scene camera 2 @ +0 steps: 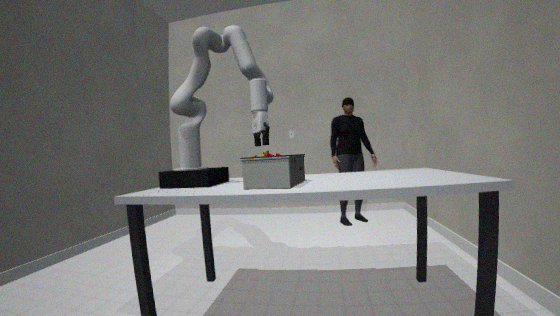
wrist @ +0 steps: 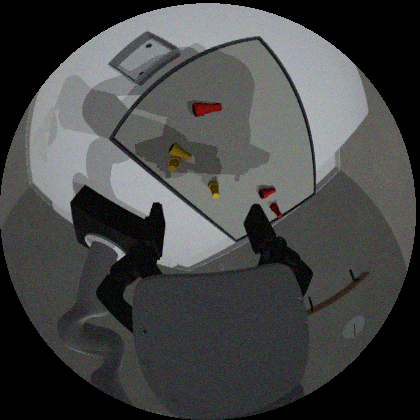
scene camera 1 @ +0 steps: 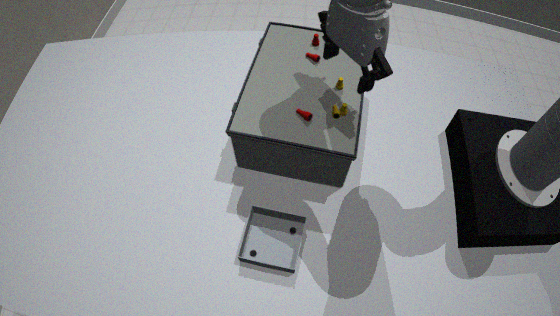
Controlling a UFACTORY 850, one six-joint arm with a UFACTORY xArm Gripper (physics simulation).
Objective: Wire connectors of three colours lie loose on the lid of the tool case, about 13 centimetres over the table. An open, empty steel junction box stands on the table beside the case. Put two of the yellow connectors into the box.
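Three yellow connectors are on the tool case [scene camera 1: 267, 70] [scene camera 2: 266, 172] [wrist: 280, 130]. One yellow connector [scene camera 1: 336, 111] [wrist: 180, 151] lies close beside an upright one [scene camera 1: 344, 109] [wrist: 174, 164]; a third yellow connector [scene camera 1: 340, 84] [wrist: 214, 188] stands apart from them. The steel junction box [scene camera 1: 272, 250] [wrist: 142, 56] is on the table beside the case, with two dark round spots and no connector inside. My gripper [scene camera 1: 347, 67] [scene camera 2: 262, 144] [wrist: 207, 213] is open and empty, above the lid near its edge on the robot base side.
Red connectors [scene camera 1: 304, 114] [scene camera 1: 313, 57] [scene camera 1: 315, 40] [wrist: 206, 108] [wrist: 267, 192] [wrist: 275, 209] are also on the lid. The black robot base [scene camera 1: 470, 200] [scene camera 2: 192, 178] [wrist: 110, 220] stands on the table [scene camera 1: 125, 175] [scene camera 2: 380, 185]. A person [scene camera 2: 348, 135] stands behind the table in scene camera 2.
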